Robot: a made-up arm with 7 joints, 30 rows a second.
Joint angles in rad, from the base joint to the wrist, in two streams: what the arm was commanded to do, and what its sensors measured. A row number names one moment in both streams.
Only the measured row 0 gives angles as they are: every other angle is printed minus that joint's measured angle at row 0.
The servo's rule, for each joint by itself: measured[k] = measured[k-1] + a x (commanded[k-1-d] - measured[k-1]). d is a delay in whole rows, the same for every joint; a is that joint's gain. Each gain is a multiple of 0.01, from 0.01 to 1. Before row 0 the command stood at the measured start. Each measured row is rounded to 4 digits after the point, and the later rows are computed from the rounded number. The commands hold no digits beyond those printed.
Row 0, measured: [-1.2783, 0.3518, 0.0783, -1.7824, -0.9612, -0.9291, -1.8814]
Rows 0 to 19, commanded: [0.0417, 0.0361, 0.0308, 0.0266, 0.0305, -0.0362, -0.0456]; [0.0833, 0.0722, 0.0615, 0.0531, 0.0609, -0.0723, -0.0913]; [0.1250, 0.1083, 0.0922, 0.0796, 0.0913, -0.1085, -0.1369]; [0.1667, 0.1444, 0.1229, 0.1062, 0.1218, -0.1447, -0.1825]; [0.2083, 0.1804, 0.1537, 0.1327, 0.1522, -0.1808, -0.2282]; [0.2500, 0.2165, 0.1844, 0.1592, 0.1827, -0.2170, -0.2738]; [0.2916, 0.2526, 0.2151, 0.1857, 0.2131, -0.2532, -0.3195]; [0.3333, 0.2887, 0.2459, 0.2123, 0.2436, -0.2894, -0.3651]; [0.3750, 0.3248, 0.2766, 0.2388, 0.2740, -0.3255, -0.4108]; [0.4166, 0.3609, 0.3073, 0.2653, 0.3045, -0.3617, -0.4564]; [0.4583, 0.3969, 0.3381, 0.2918, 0.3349, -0.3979, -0.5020]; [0.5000, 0.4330, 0.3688, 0.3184, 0.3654, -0.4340, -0.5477]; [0.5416, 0.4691, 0.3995, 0.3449, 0.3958, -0.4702, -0.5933]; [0.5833, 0.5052, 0.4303, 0.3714, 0.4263, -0.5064, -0.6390]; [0.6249, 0.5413, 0.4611, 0.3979, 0.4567, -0.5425, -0.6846]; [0.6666, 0.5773, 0.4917, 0.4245, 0.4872, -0.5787, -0.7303]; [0.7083, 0.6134, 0.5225, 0.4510, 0.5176, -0.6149, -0.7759]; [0.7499, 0.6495, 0.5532, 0.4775, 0.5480, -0.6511, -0.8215]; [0.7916, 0.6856, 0.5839, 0.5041, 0.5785, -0.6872, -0.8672]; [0.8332, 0.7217, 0.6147, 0.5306, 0.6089, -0.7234, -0.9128]
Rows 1 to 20, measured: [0.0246, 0.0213, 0.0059, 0.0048, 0.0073, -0.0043, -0.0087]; [0.0592, 0.0513, 0.0165, 0.0135, 0.0202, -0.0125, -0.0244]; [0.0980, 0.0849, 0.0309, 0.0254, 0.0373, -0.0240, -0.0458]; [0.1385, 0.1200, 0.0484, 0.0399, 0.0576, -0.0385, -0.0718]; [0.1797, 0.1556, 0.0684, 0.0566, 0.0803, -0.0556, -0.1015]; [0.2212, 0.1915, 0.0904, 0.0751, 0.1049, -0.0750, -0.1342]; [0.2627, 0.2275, 0.1141, 0.0950, 0.1309, -0.0964, -0.1694]; [0.3044, 0.2636, 0.1391, 0.1161, 0.1579, -0.1196, -0.2066]; [0.3461, 0.2997, 0.1652, 0.1382, 0.1858, -0.1443, -0.2454]; [0.3877, 0.3358, 0.1922, 0.1611, 0.2143, -0.1704, -0.2855]; [0.4294, 0.3718, 0.2199, 0.1846, 0.2432, -0.1977, -0.3266]; [0.4711, 0.4079, 0.2482, 0.2087, 0.2725, -0.2261, -0.3686]; [0.5127, 0.4440, 0.2769, 0.2332, 0.3021, -0.2554, -0.4113]; [0.5544, 0.4801, 0.3060, 0.2581, 0.3319, -0.2855, -0.4546]; [0.5960, 0.5162, 0.3355, 0.2833, 0.3619, -0.3163, -0.4983]; [0.6377, 0.5522, 0.3652, 0.3087, 0.3920, -0.3478, -0.5424]; [0.6794, 0.5883, 0.3951, 0.3343, 0.4221, -0.3799, -0.5868]; [0.7210, 0.6244, 0.4251, 0.3601, 0.4523, -0.4124, -0.6314]; [0.7627, 0.6605, 0.4553, 0.3860, 0.4826, -0.4454, -0.6762]; [0.8043, 0.6966, 0.4856, 0.4120, 0.5129, -0.4788, -0.7212]
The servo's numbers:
d 0
a 0.59 0.59 0.19 0.18 0.24 0.12 0.19

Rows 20 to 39, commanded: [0.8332, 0.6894, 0.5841, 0.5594, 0.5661, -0.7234, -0.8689]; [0.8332, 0.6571, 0.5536, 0.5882, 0.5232, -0.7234, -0.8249]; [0.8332, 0.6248, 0.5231, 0.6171, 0.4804, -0.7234, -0.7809]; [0.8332, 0.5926, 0.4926, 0.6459, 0.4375, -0.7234, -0.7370]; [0.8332, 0.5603, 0.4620, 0.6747, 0.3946, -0.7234, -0.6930]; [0.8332, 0.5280, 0.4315, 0.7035, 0.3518, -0.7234, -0.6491]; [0.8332, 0.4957, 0.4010, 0.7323, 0.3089, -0.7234, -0.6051]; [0.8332, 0.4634, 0.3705, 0.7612, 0.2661, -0.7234, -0.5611]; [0.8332, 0.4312, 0.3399, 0.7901, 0.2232, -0.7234, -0.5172]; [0.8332, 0.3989, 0.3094, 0.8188, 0.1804, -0.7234, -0.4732]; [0.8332, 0.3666, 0.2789, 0.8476, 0.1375, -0.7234, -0.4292]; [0.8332, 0.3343, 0.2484, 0.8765, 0.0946, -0.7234, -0.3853]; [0.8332, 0.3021, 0.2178, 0.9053, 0.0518, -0.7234, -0.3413]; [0.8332, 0.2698, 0.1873, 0.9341, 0.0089, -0.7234, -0.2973]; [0.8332, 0.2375, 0.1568, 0.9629, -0.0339, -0.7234, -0.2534]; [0.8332, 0.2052, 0.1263, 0.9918, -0.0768, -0.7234, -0.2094]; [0.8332, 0.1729, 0.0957, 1.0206, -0.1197, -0.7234, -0.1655]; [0.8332, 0.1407, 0.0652, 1.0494, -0.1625, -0.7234, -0.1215]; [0.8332, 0.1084, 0.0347, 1.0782, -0.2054, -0.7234, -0.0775]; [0.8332, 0.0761, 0.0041, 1.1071, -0.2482, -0.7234, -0.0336]
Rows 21 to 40, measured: [0.8214, 0.6924, 0.5043, 0.4385, 0.5257, -0.5082, -0.7493]; [0.8284, 0.6716, 0.5137, 0.4654, 0.5251, -0.5340, -0.7637]; [0.8312, 0.6440, 0.5155, 0.4927, 0.5144, -0.5567, -0.7670]; [0.8324, 0.6137, 0.5111, 0.5203, 0.4959, -0.5767, -0.7613]; [0.8329, 0.5822, 0.5018, 0.5481, 0.4716, -0.5943, -0.7483]; [0.8331, 0.5502, 0.4884, 0.5761, 0.4428, -0.6098, -0.7295]; [0.8332, 0.5180, 0.4718, 0.6042, 0.4107, -0.6234, -0.7059]; [0.8332, 0.4858, 0.4526, 0.6325, 0.3760, -0.6354, -0.6784]; [0.8332, 0.4536, 0.4312, 0.6609, 0.3393, -0.6460, -0.6478]; [0.8332, 0.4213, 0.4081, 0.6893, 0.3012, -0.6553, -0.6146]; [0.8332, 0.3890, 0.3836, 0.7178, 0.2619, -0.6635, -0.5794]; [0.8332, 0.3567, 0.3579, 0.7464, 0.2217, -0.6707, -0.5425]; [0.8332, 0.3245, 0.3313, 0.7750, 0.1809, -0.6770, -0.5043]; [0.8332, 0.2922, 0.3039, 0.8036, 0.1396, -0.6826, -0.4650]; [0.8332, 0.2599, 0.2760, 0.8323, 0.0980, -0.6875, -0.4248]; [0.8332, 0.2276, 0.2476, 0.8610, 0.0560, -0.6918, -0.3839]; [0.8332, 0.1953, 0.2187, 0.8897, 0.0138, -0.6956, -0.3424]; [0.8332, 0.1631, 0.1895, 0.9184, -0.0285, -0.6989, -0.3004]; [0.8332, 0.1308, 0.1601, 0.9472, -0.0710, -0.7018, -0.2580]; [0.8332, 0.0985, 0.1305, 0.9760, -0.1135, -0.7044, -0.2154]
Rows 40 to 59, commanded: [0.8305, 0.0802, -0.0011, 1.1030, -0.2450, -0.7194, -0.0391]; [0.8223, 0.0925, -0.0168, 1.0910, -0.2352, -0.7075, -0.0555]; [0.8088, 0.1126, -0.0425, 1.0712, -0.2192, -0.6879, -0.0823]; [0.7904, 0.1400, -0.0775, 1.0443, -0.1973, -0.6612, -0.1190]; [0.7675, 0.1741, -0.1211, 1.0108, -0.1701, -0.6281, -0.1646]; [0.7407, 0.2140, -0.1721, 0.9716, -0.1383, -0.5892, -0.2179]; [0.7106, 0.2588, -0.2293, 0.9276, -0.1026, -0.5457, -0.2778]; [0.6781, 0.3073, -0.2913, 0.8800, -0.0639, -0.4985, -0.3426]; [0.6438, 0.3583, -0.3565, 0.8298, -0.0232, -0.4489, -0.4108]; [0.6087, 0.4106, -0.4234, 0.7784, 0.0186, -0.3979, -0.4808]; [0.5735, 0.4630, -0.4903, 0.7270, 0.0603, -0.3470, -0.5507]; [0.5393, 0.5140, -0.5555, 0.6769, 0.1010, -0.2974, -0.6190]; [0.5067, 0.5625, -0.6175, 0.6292, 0.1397, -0.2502, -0.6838]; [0.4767, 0.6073, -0.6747, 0.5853, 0.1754, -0.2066, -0.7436]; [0.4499, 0.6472, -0.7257, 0.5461, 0.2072, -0.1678, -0.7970]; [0.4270, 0.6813, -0.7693, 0.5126, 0.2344, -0.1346, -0.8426]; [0.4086, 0.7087, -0.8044, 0.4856, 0.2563, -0.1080, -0.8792]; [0.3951, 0.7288, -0.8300, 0.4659, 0.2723, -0.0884, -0.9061]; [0.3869, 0.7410, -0.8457, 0.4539, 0.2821, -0.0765, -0.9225]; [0.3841, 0.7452, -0.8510, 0.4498, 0.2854, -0.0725, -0.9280]
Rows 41 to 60, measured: [0.8316, 0.0877, 0.1055, 0.9989, -0.1451, -0.7062, -0.1819]; [0.8261, 0.0905, 0.0823, 1.0155, -0.1667, -0.7064, -0.1579]; [0.8159, 0.1035, 0.0586, 1.0255, -0.1793, -0.7042, -0.1435]; [0.8009, 0.1250, 0.0327, 1.0289, -0.1836, -0.6990, -0.1388]; [0.7812, 0.1540, 0.0035, 1.0256, -0.1804, -0.6905, -0.1437]; [0.7573, 0.1894, -0.0299, 1.0159, -0.1703, -0.6783, -0.1578]; [0.7297, 0.2303, -0.0678, 1.0000, -0.1541, -0.6624, -0.1806]; [0.6993, 0.2757, -0.1103, 0.9784, -0.1325, -0.6427, -0.2114]; [0.6666, 0.3244, -0.1571, 0.9517, -0.1063, -0.6194, -0.2493]; [0.6324, 0.3753, -0.2077, 0.9205, -0.0763, -0.5928, -0.2933]; [0.5976, 0.4270, -0.2614, 0.8857, -0.0435, -0.5633, -0.3422]; [0.5632, 0.4783, -0.3173, 0.8481, -0.0088, -0.5314, -0.3948]; [0.5299, 0.5280, -0.3743, 0.8087, 0.0268, -0.4977, -0.4497]; [0.4985, 0.5748, -0.4314, 0.7685, 0.0625, -0.4628, -0.5055]; [0.4698, 0.6175, -0.4873, 0.7285, 0.0972, -0.4274, -0.5609]; [0.4445, 0.6551, -0.5409, 0.6896, 0.1301, -0.3923, -0.6144]; [0.4233, 0.6867, -0.5910, 0.6529, 0.1604, -0.3582, -0.6647]; [0.4067, 0.7115, -0.6364, 0.6192, 0.1873, -0.3258, -0.7106]; [0.3950, 0.7289, -0.6762, 0.5894, 0.2101, -0.2959, -0.7509]; [0.3886, 0.7385, -0.7094, 0.5643, 0.2282, -0.2691, -0.7845]
